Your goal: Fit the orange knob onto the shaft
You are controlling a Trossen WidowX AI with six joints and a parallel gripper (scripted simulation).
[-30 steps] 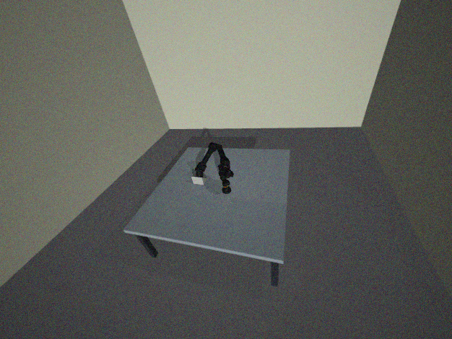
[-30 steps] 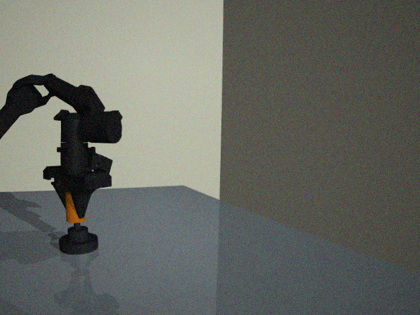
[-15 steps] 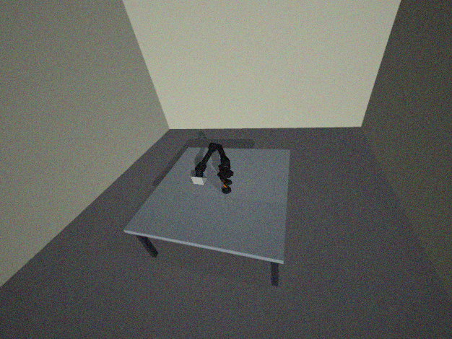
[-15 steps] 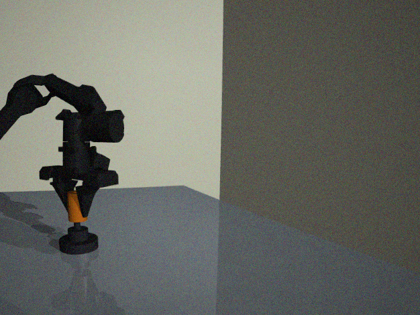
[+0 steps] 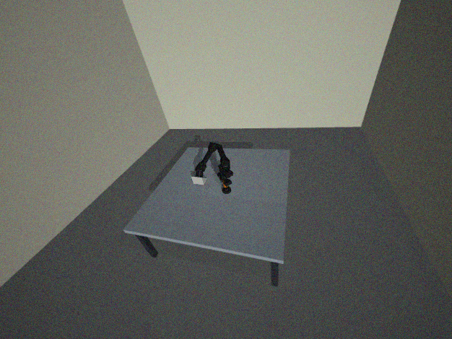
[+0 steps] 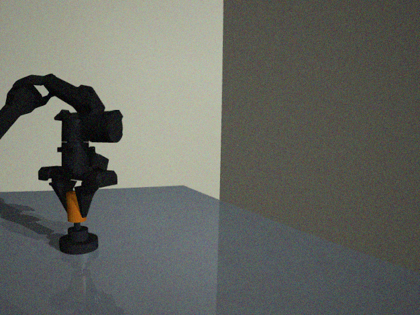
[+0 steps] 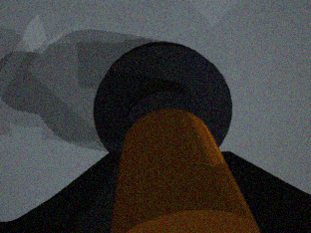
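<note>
The orange knob lies 2 cm above my gripper tip. Round my gripper tip: dark round pedestal (4 cm below).
</note>
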